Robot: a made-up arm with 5 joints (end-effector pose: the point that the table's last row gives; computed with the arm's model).
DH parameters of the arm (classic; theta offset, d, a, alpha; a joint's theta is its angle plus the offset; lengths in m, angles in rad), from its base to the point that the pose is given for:
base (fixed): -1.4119 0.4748 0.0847 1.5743
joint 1: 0 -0.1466 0.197 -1.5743
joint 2: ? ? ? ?
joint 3: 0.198 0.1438 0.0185 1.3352
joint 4: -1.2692 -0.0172 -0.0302 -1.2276
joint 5: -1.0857 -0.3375 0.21 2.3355
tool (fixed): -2.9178 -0.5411 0 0
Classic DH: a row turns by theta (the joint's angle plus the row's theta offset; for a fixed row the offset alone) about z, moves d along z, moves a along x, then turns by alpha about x.
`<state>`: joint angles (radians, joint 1 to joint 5).
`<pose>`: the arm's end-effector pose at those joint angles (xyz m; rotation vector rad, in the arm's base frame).
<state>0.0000 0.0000 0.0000 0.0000 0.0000</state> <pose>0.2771 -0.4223 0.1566 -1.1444 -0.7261 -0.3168</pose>
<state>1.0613 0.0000 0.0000 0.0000 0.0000</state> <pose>0.2890 -0.5072 0.6483 -2.1204 -1.0817 -0.0059</pose>
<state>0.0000 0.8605 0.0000 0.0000 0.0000</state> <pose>0.3735 -0.2975 0.1566 -0.7398 -1.1411 0.4085</pose>
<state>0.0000 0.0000 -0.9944 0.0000 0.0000</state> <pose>0.1692 -0.2919 0.0801 -0.8341 -0.1085 -1.1330</pose>
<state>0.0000 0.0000 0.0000 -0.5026 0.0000</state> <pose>0.2559 -0.2230 0.1084 -0.6492 -0.6275 -0.2601</pose>
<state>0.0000 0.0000 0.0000 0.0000 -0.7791</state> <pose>-0.0465 -0.3355 0.1235 -1.0247 0.0531 -0.1123</pose>
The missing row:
joint 2: -0.1669 -0.0999 -0.0208 0.6119
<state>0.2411 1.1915 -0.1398 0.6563 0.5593</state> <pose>0.5668 -0.2046 0.5386 -0.9234 -2.1425 0.4633</pose>
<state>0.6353 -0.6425 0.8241 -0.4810 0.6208</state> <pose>0.4806 -0.3962 0.4820 -1.6028 -1.3845 0.1360</pose>
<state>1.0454 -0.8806 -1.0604 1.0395 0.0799</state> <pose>-0.1955 -0.3331 0.4309 2.0516 -0.1726 2.2118</pose>
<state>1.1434 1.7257 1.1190 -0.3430 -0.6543</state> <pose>0.4818 -0.3531 0.5919 1.0351 0.1729 -2.8281</pose>
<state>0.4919 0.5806 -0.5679 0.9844 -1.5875</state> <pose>-0.2491 -0.3527 0.3717 -1.6560 0.7330 -0.6792</pose>
